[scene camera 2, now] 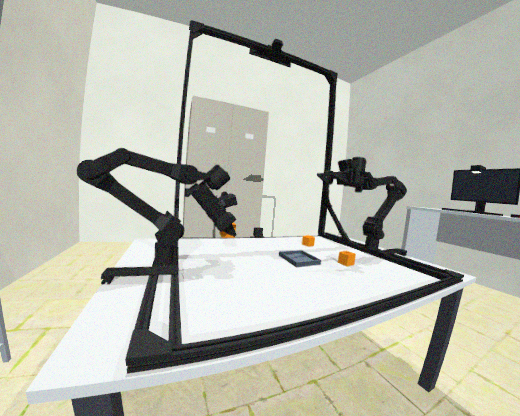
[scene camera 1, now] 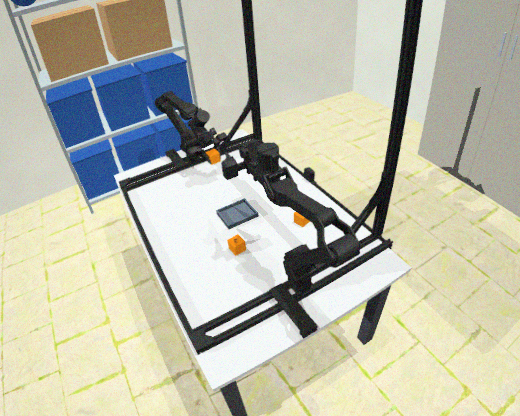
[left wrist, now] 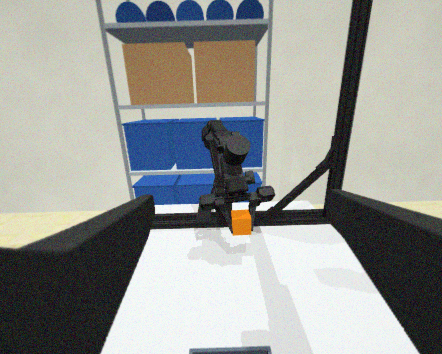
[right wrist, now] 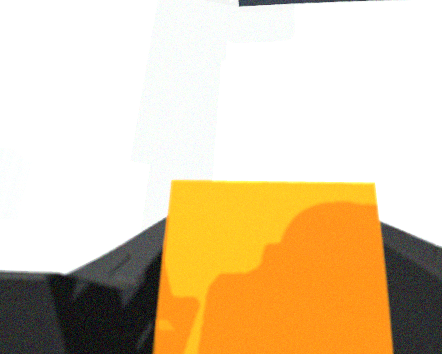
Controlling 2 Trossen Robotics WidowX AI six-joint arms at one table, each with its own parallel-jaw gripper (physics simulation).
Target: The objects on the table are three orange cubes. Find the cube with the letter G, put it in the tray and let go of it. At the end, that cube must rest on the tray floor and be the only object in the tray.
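Where they show: left gripper, fingertip midpoint: (scene camera 2: 324, 173) (scene camera 1: 238, 148) (left wrist: 240, 200); right gripper, fingertip midpoint: (scene camera 2: 233, 233) (scene camera 1: 215, 161) (left wrist: 242, 232) (right wrist: 264, 220); left arm's base, link origin: (scene camera 2: 371, 248) (scene camera 1: 301, 284); right arm's base, link origin: (scene camera 2: 165, 262) (scene camera 1: 192, 158).
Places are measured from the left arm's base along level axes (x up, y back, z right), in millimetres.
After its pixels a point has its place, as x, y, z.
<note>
My right gripper (scene camera 1: 214, 152) {81, -692, 39} (scene camera 2: 229, 230) {81, -692, 39} (left wrist: 242, 232) {81, -692, 39} (right wrist: 264, 220) {81, -692, 39} is shut on an orange cube (scene camera 1: 213, 157) {107, -692, 31} (scene camera 2: 226, 233) {87, -723, 16} (left wrist: 241, 223) {106, -692, 37} (right wrist: 290, 280) {118, -713, 34}, held above the table. No letter is readable on its visible faces. A second orange cube (scene camera 1: 236, 245) {25, -246, -98} (scene camera 2: 347, 258) {11, -286, -110} stands near the tray, with a small dark mark on top, too small to read. A third orange cube (scene camera 1: 301, 219) {17, -234, 167} (scene camera 2: 308, 241) {7, -271, 162} is partly behind the left arm in scene camera 1. The dark tray (scene camera 1: 223, 220) {-5, -420, -68} (scene camera 2: 307, 263) {-9, -440, -68} (left wrist: 230, 350) {-1, -484, -1} (right wrist: 300, 2) {-18, -489, 14} looks empty. My left gripper (scene camera 2: 322, 176) {326, -349, 0} is open, raised and empty.
The white table (scene camera 1: 170, 240) {-19, -450, -284} (scene camera 2: 250, 305) {-19, -726, -251} has a black frame (scene camera 2: 350, 312) {-3, -542, -368} around its work area, with tall posts (scene camera 1: 400, 100) {521, -18, 343} (scene camera 2: 330, 150) {521, -32, 340}. The left arm reaches over the table. A shelf unit (scene camera 1: 107, 135) (left wrist: 192, 105) stands beyond the right arm's end.
</note>
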